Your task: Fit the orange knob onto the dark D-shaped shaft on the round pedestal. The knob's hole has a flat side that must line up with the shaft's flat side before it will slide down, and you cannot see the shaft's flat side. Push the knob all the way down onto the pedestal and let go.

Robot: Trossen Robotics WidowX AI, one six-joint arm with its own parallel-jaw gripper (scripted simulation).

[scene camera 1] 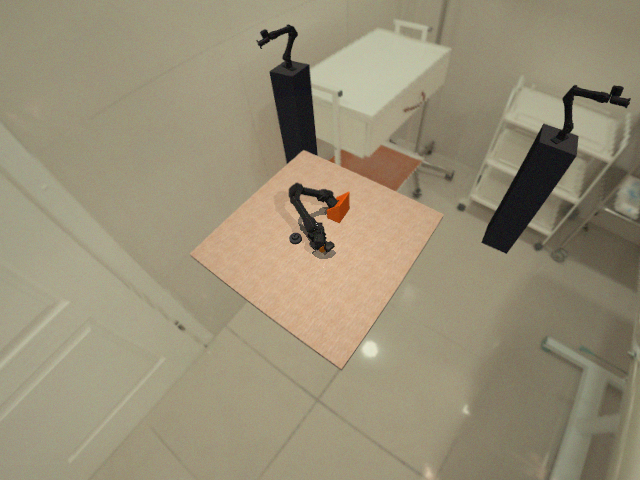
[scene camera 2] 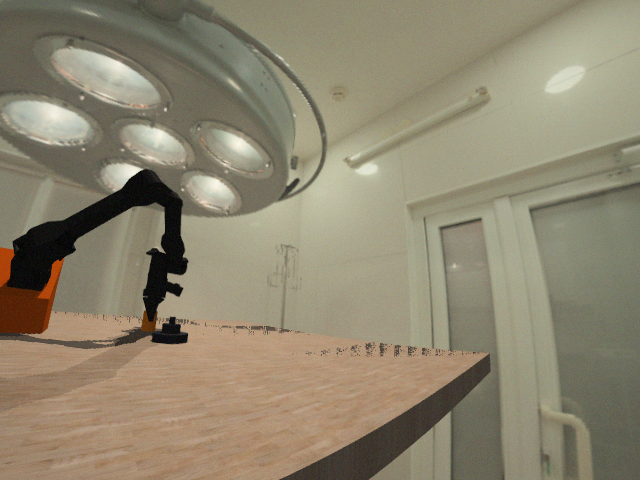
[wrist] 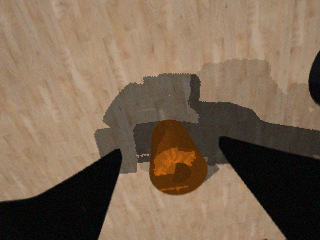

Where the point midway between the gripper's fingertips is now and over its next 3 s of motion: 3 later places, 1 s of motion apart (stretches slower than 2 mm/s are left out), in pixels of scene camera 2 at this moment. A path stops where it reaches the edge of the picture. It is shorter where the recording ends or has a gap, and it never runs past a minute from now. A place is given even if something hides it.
The gripper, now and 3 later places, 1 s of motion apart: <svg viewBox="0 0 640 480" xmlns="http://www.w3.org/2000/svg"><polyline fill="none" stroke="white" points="150,320 150,322 156,285 168,291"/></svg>
